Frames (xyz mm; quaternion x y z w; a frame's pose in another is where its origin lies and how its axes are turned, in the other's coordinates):
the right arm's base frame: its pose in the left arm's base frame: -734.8 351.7 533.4 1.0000 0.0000 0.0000 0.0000
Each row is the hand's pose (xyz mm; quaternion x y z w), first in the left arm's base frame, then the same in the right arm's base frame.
Working: the left arm's base frame: its pose in the right arm's base frame: 734.8 351.7 533.4 1.0000 0.0000 0.0000 0.0000

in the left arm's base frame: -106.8 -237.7 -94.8 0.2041 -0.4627 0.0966 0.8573
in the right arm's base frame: 628.0 589.4 628.2 -0.8573 0.0966 0.4627 0.2041
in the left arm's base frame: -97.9 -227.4 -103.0 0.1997 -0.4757 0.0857 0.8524
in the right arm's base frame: 636.9 579.1 636.4 -0.8524 0.0857 0.4757 0.1997
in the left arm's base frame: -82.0 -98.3 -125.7 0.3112 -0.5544 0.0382 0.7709
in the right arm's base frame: 652.8 450.0 659.1 -0.7709 0.0382 0.5544 0.3112
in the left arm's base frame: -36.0 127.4 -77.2 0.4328 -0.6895 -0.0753 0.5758
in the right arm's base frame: 698.8 224.3 610.6 -0.5758 -0.0753 0.6895 0.4328
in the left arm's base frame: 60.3 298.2 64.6 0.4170 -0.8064 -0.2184 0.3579
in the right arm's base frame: 795.1 53.5 468.8 -0.3579 -0.2184 0.8064 0.4170
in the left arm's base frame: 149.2 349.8 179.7 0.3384 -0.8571 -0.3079 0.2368
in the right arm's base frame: 884.0 1.9 353.7 -0.2368 -0.3079 0.8571 0.3384
